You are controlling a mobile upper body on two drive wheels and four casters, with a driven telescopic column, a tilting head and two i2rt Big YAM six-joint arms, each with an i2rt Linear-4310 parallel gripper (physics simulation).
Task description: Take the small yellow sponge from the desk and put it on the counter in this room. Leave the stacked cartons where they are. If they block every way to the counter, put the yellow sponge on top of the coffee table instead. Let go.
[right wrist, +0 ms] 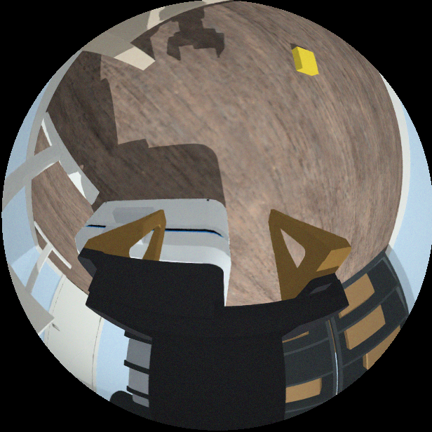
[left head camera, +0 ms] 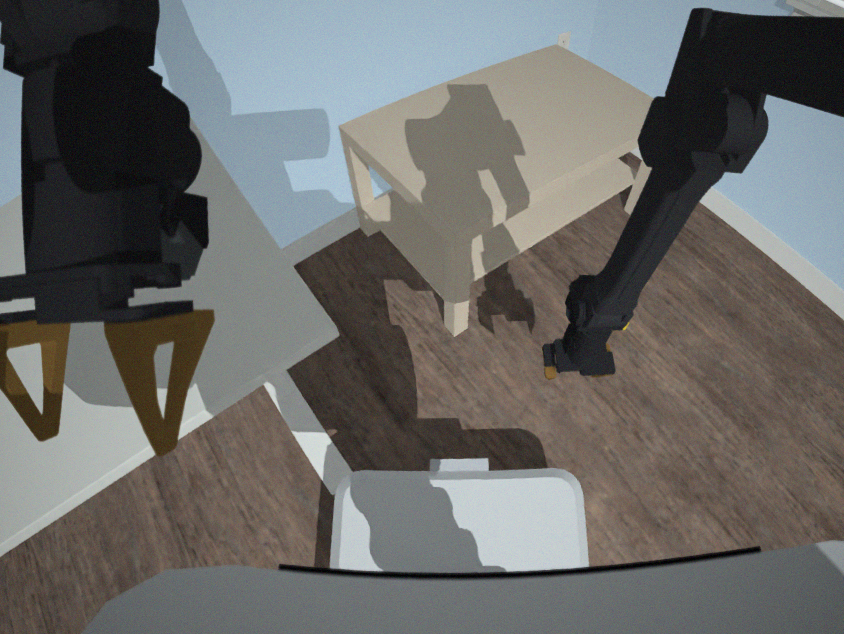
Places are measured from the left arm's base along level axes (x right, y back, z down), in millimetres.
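Pixels of known places: left gripper, fingertip midpoint: (left head camera: 102,445); right gripper, fingertip midpoint: (left head camera: 570,375).
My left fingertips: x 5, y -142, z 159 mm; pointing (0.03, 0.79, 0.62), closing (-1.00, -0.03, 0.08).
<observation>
Behind a point stands the place of what it marks.
The small yellow sponge (right wrist: 306,61) lies on the wooden floor at the upper right of the right wrist view. A sliver of yellow (left head camera: 625,326) @[x 754, y -799, z 1138 mm] shows beside the right forearm in the head view. My right gripper (left head camera: 576,373) @[x 454, y -485, z 801 mm] (right wrist: 216,215) is open and empty, above the floor and apart from the sponge. My left gripper (left head camera: 105,444) @[x 5, y -142, z 159 mm] is open and empty at the left of the head view. A low beige table (left head camera: 573,95) @[x 610, y -1380, z 707 mm] with a lower shelf, which looks like the coffee table, stands against the wall. I cannot make out the counter or the stacked cartons.
A pale table top (left head camera: 266,300) @[x -43, y -432, z 437 mm] reaches in from the left, close to the left arm. My white base (left head camera: 525,522) @[x 356, y -205, z 897 mm] (right wrist: 195,207) is at the bottom centre of the head view. A dark shelf unit (right wrist: 334,350) with brown boxes (right wrist: 365,327) stands at the lower right of the wrist view.
</observation>
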